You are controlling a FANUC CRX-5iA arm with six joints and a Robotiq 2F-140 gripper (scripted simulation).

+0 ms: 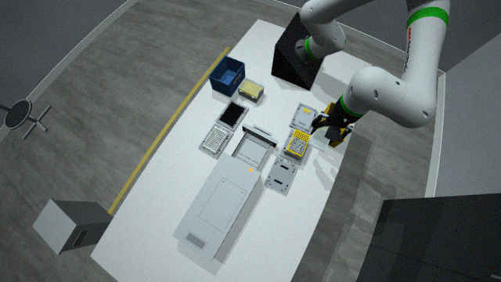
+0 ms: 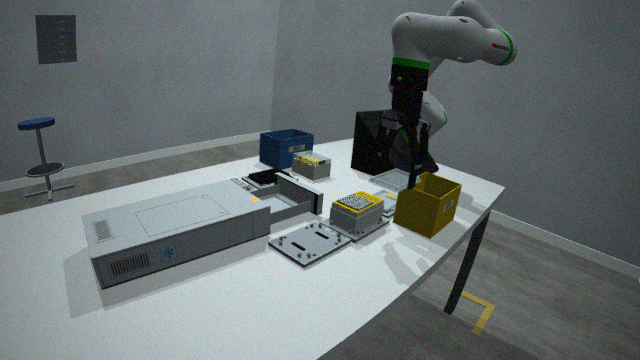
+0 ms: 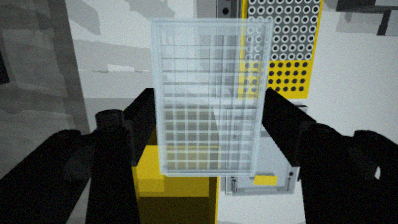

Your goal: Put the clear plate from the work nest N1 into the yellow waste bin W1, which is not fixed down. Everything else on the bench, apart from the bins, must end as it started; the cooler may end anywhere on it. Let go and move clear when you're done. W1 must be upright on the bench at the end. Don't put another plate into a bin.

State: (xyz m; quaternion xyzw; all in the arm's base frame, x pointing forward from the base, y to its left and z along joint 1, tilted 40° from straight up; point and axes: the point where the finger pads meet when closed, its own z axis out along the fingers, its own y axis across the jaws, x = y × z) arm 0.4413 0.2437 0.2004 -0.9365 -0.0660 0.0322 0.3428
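The yellow waste bin lies 14 cm behind my hand, 13 cm below it and 4 cm to the left of it. Also, from my hand: grey fixture plate 22 cm ahead, 16 cm below, 6 cm to the right; yellow-topped tip box 11 cm below, 8 cm to the right, 5 cm ahead; clear plate 2 cm below.
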